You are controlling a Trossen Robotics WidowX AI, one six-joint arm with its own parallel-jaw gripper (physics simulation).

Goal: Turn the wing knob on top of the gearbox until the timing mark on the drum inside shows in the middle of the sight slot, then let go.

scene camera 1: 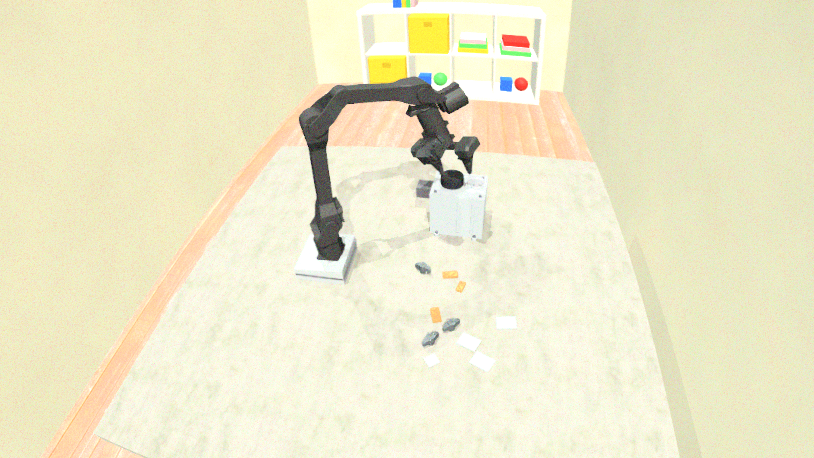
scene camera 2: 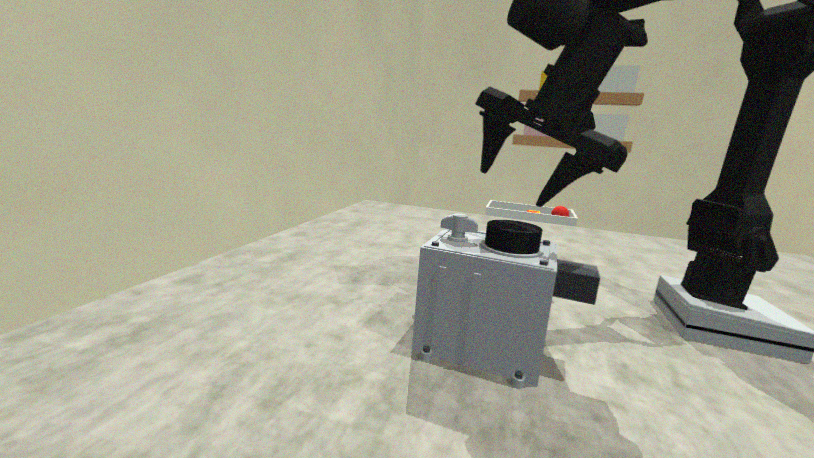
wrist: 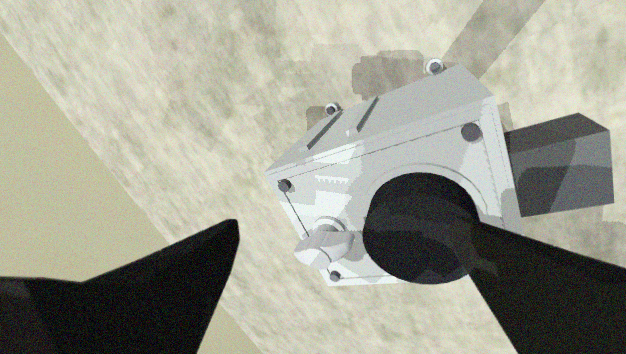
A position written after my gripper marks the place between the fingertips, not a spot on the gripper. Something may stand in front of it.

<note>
My gripper (scene camera 2: 509, 188) is open, with nothing in its grasp. Further things: a small grey wing knob (scene camera 2: 459, 223).
My gripper also shows in scene camera 1 (scene camera 1: 456, 173) and in the wrist view (wrist: 344, 228).
</note>
